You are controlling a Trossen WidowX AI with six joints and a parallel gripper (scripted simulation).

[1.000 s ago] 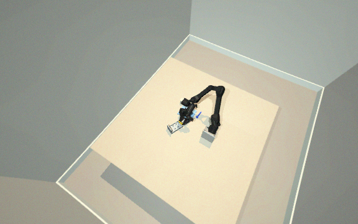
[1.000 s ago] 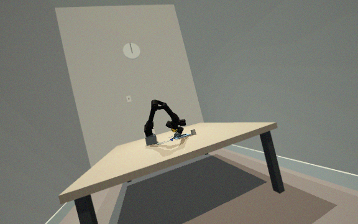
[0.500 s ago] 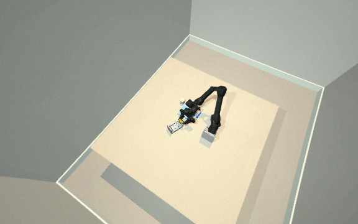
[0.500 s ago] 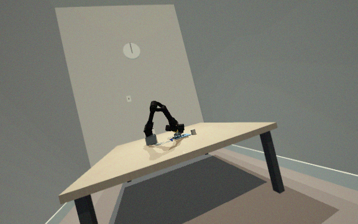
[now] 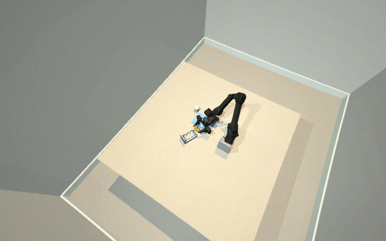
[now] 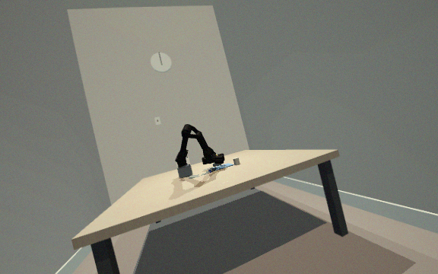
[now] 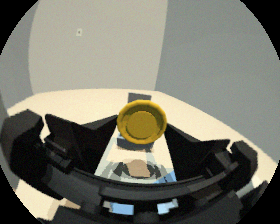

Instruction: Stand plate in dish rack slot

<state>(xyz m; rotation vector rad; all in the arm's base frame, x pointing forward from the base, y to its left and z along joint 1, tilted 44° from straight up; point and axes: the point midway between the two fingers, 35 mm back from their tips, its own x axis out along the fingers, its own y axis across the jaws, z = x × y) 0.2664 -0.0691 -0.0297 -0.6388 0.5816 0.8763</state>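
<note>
The grey dish rack is 3 cm ahead of my gripper tip, 6 cm to the left of it and 4 cm below it. Round my gripper tip: blue utensil 12 cm behind, 15 cm to the right, 6 cm below; then yellow plate 1 cm to the right; then light blue mat 13 cm to the right, 7 cm below.
</note>
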